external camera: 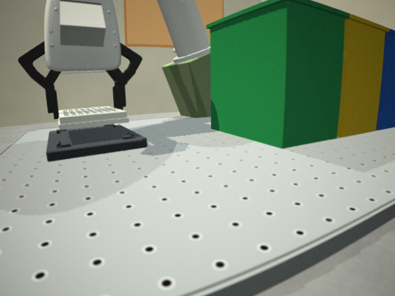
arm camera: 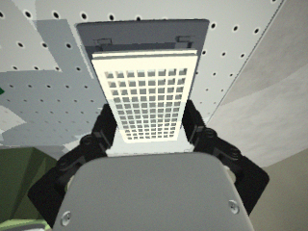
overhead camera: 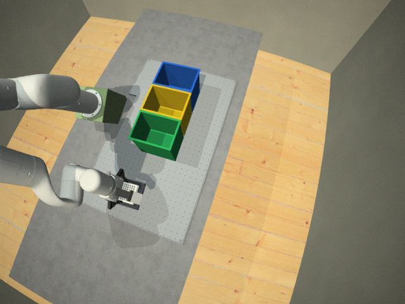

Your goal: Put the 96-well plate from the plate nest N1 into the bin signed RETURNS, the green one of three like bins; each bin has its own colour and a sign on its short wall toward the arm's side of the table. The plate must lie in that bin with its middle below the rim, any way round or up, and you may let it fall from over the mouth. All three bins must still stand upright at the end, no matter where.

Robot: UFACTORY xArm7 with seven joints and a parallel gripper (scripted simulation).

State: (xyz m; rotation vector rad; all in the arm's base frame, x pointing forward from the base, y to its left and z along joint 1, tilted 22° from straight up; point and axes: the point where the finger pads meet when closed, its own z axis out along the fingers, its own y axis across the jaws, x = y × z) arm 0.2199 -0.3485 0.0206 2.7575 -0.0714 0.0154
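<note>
Right now my hand is 4 cm above the dark plate nest. The rest, counted from my hand: yellow bin (13 cm ahead, 38 cm to the left, 4 cm above); white 96-well plate (1 cm below); green bin (11 cm ahead, 25 cm to the left, 4 cm above).
</note>
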